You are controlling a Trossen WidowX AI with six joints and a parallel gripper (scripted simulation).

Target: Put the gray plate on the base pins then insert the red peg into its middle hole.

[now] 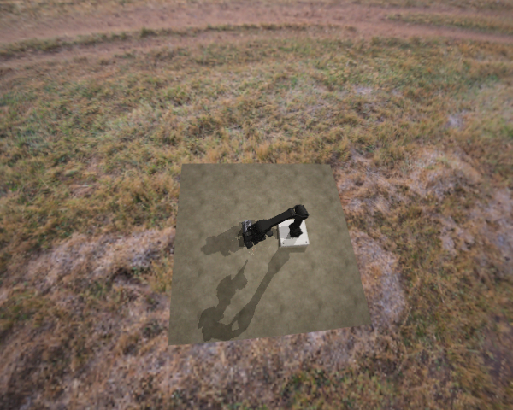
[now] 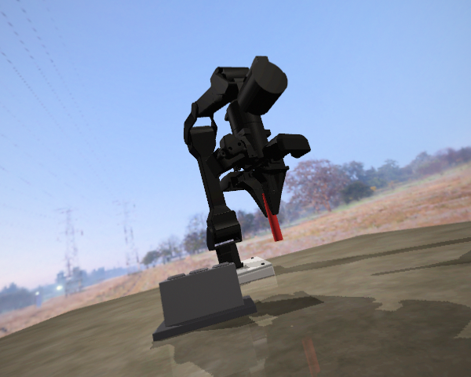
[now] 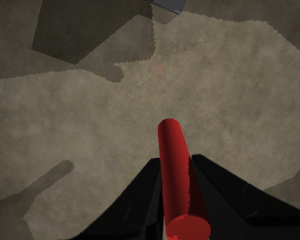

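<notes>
Now: the gray plate 12 cm to the right of my gripper tip, 7 cm below it and 6 cm ahead of it. Also, from my gripper tip: dark gray base 12 cm to the right, 10 cm below, 6 cm ahead; then red peg right at my gripper tip.
</notes>
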